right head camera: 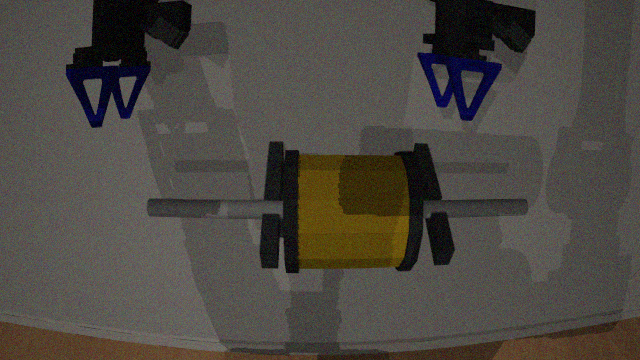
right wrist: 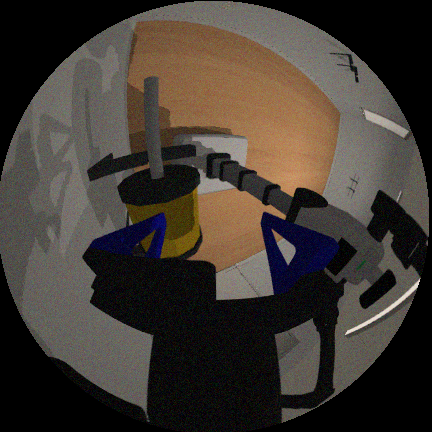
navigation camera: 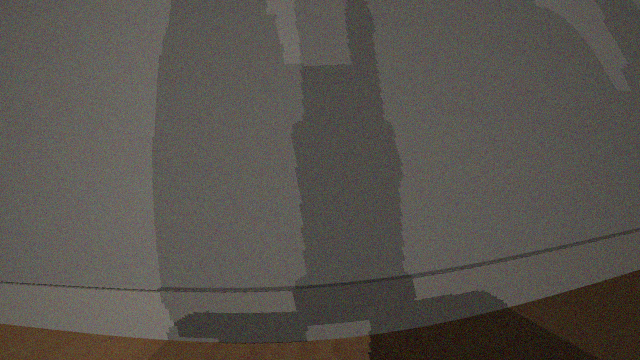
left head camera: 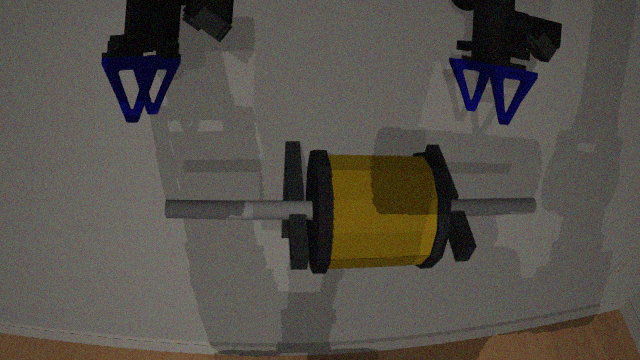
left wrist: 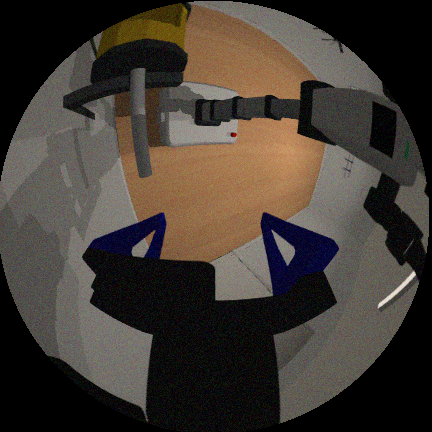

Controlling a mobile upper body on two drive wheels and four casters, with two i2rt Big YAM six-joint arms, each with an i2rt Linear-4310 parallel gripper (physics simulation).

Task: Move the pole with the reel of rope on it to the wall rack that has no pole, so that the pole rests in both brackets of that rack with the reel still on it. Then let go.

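Observation:
The grey pole lies level in the dark wall brackets, its ends sticking out on both sides. The yellow reel with black flanges sits on it between the brackets. My left gripper is open and empty, above and left of the pole's left end in the head views. My right gripper is open and empty, above the pole's right part there. Neither touches the pole.
The wall is behind the rack, with brown floor below. The robot's white base stands on the floor. Small dark bracket-like shapes show on a far wall.

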